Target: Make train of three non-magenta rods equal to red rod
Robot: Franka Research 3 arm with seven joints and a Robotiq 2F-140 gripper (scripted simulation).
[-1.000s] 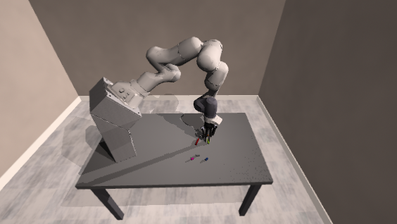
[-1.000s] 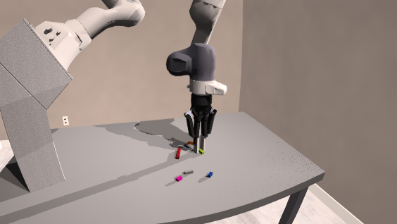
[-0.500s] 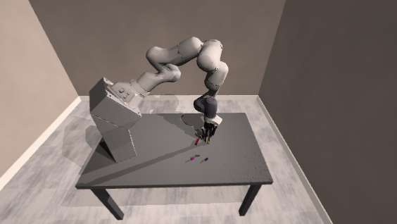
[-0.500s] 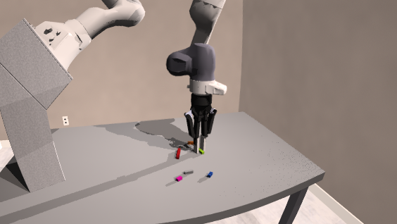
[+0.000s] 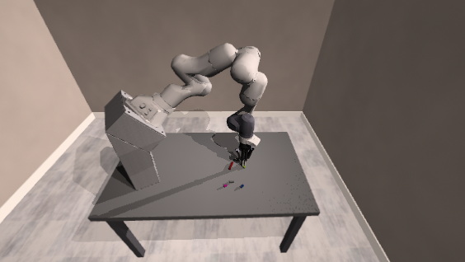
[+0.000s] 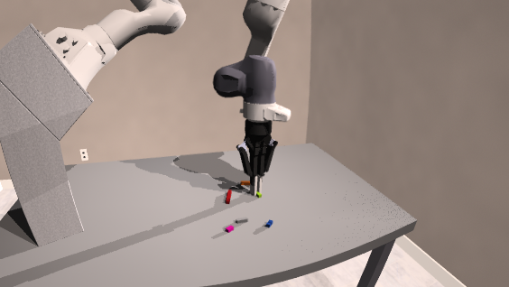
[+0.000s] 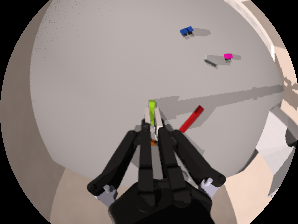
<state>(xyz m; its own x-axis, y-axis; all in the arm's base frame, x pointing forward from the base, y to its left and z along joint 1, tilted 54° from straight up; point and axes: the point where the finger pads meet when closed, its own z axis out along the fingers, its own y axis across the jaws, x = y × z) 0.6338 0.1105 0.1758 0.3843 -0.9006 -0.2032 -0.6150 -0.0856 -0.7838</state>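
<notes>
Right now my hand is 3 cm above the lime rod. Also, from my hand: grey rod: 16 cm to the right, 3 cm below, 3 cm behind; then orange rod: 6 cm to the left, 3 cm below, 3 cm behind; then red rod: 8 cm behind, 3 cm to the right, 3 cm below.
</notes>
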